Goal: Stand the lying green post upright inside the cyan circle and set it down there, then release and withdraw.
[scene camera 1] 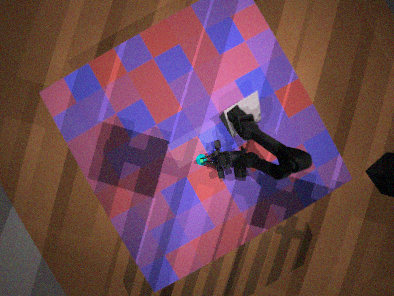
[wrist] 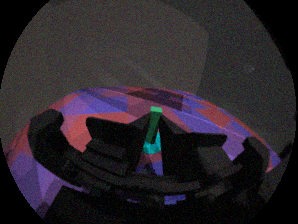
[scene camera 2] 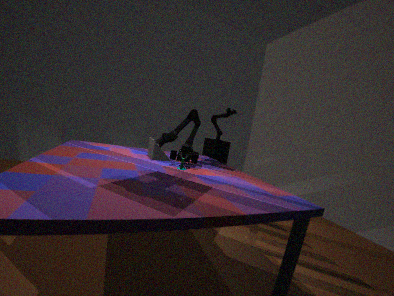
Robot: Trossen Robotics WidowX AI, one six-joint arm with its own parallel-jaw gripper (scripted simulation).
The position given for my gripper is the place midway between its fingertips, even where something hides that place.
My gripper [wrist: 155, 116] carries a green post.
